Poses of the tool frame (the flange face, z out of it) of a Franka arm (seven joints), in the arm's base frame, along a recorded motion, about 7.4 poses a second.
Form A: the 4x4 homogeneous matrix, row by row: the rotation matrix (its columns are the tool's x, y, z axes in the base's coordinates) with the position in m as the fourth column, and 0 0 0 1 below. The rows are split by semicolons.
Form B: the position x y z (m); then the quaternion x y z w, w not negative. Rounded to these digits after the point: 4 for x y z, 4 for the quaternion. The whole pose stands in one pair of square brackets.
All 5 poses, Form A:
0.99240 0.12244 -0.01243 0.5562; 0.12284 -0.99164 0.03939 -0.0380; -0.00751 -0.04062 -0.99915 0.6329; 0 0 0 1
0.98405 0.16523 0.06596 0.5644; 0.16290 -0.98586 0.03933 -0.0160; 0.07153 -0.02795 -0.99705 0.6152; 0 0 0 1
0.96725 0.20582 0.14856 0.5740; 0.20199 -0.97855 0.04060 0.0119; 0.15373 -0.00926 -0.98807 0.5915; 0 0 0 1
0.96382 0.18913 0.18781 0.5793; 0.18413 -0.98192 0.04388 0.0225; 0.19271 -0.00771 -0.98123 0.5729; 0 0 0 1
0.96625 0.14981 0.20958 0.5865; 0.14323 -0.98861 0.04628 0.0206; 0.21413 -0.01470 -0.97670 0.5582; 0 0 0 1
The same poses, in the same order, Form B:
[0.5562 -0.0380 0.6329 -0.9979 -0.0614 0.0050 0.0200]
[0.5644 -0.0160 0.6152 -0.9959 -0.0824 -0.0345 0.0169]
[0.5740 0.0119 0.5915 -0.9917 -0.1028 -0.0762 0.0126]
[0.5793 0.0225 0.5729 -0.9908 -0.0942 -0.0960 0.0130]
[0.5865 0.0206 0.5582 -0.9914 -0.0739 -0.1068 0.0154]

